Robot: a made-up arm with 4 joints.
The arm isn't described. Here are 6 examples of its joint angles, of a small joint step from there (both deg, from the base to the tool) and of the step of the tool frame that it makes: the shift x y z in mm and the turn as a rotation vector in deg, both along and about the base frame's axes.
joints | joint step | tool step
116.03 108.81 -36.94 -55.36 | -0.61 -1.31 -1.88 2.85 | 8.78 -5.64 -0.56 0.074 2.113 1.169
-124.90 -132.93 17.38 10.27 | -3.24 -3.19 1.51 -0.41 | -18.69 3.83 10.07 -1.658 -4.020 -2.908
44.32 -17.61 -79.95 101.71 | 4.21 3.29 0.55 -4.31 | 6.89 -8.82 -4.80 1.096 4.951 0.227
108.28 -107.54 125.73 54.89 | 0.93 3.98 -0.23 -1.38 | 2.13 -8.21 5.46 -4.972 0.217 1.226
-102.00 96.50 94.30 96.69 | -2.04 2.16 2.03 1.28 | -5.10 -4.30 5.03 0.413 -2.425 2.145
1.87 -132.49 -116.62 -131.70 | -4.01 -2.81 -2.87 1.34 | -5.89 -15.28 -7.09 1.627 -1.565 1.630
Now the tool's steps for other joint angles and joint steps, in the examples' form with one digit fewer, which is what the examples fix.
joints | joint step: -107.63 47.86 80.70 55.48 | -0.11 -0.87 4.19 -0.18
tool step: -7.8 -2.1 -5.1 -1.60 2.71 2.74
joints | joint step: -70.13 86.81 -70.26 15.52 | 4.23 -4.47 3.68 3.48
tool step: 5.9 10.3 1.9 0.18 5.85 3.75
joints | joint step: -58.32 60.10 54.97 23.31 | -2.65 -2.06 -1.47 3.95
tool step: 8.2 -15.8 -0.3 -5.78 -1.42 0.55
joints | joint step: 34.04 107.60 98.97 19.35 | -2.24 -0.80 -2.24 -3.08
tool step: -6.7 9.4 -4.2 -2.91 -1.18 -0.79
